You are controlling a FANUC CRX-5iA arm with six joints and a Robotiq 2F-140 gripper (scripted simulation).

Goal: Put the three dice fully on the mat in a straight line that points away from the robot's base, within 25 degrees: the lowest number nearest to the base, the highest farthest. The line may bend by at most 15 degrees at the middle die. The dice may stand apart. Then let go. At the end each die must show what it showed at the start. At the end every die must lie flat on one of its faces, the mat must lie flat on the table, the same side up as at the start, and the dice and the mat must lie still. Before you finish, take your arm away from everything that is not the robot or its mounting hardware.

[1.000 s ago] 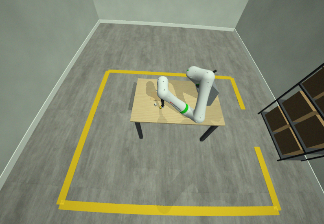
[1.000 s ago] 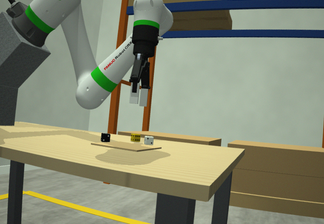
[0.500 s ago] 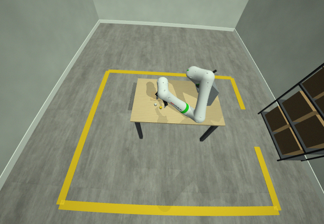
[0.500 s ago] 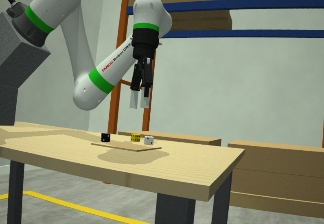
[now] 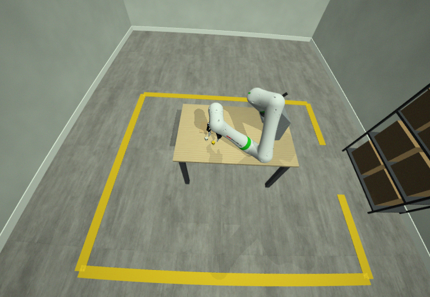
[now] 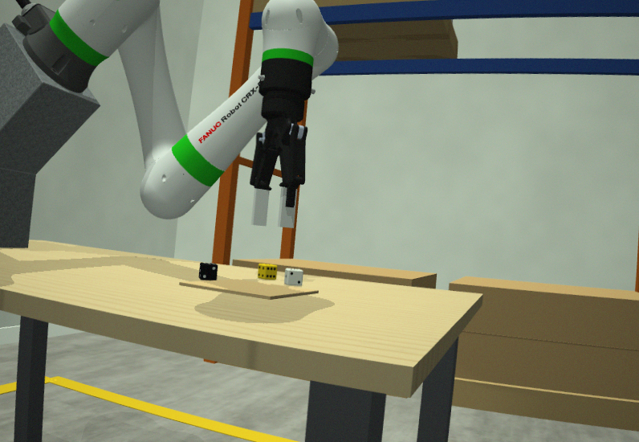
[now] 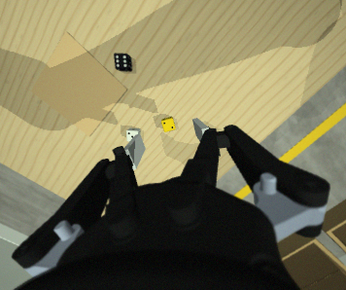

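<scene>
Now: hand 10 cm above the yellow die. The rest, counted from my hand: black die: 13 cm to the right, 10 cm below, 6 cm behind; then tan mat: 19 cm to the right, 12 cm below, 3 cm ahead; then white die: 10 cm below, 6 cm to the right, 6 cm ahead.
</scene>
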